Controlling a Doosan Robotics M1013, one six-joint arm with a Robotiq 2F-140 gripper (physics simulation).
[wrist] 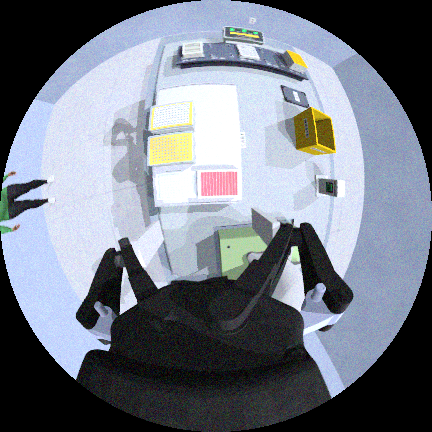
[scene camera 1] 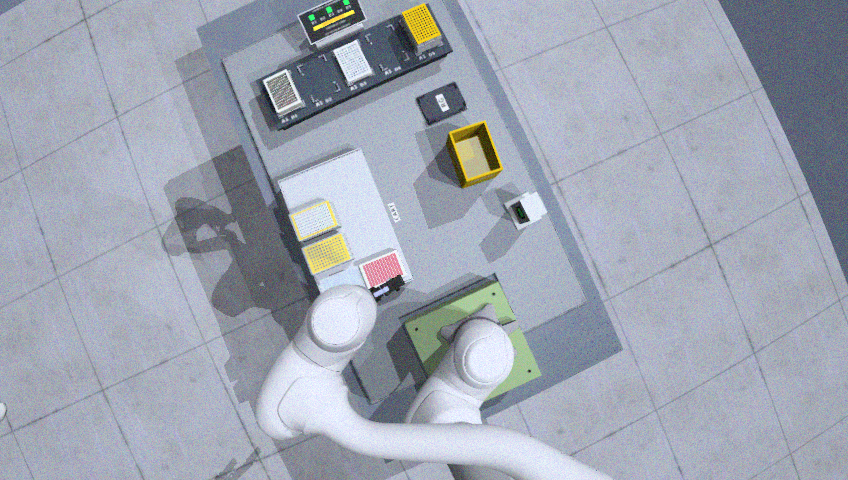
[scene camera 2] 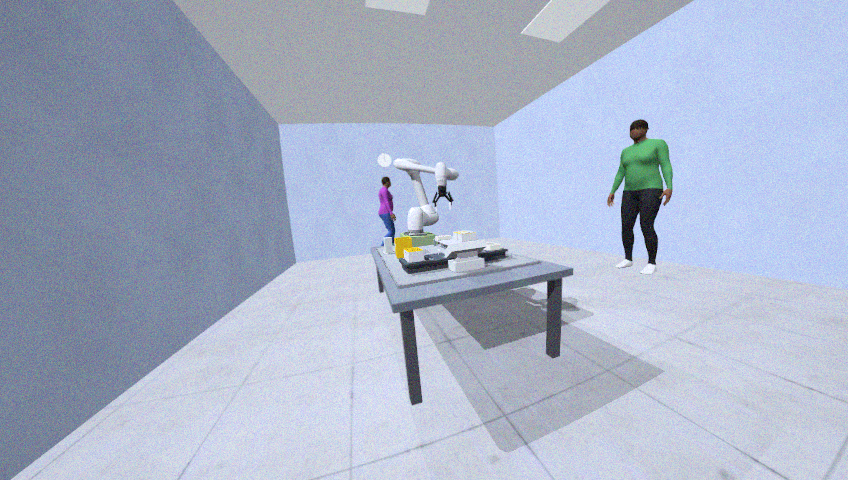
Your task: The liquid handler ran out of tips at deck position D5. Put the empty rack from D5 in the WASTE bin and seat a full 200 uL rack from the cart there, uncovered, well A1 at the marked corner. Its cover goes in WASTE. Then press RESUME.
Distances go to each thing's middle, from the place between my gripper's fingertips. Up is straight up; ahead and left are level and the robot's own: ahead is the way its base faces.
Labels:
Now: the yellow WASTE bin (scene camera 1: 480, 129) 46 cm to the right of my hand, 25 cm below it and 23 cm ahead of it. From my hand the other things lie so: white button box (scene camera 1: 525, 209): 54 cm to the right, 25 cm below, 1 cm ahead.

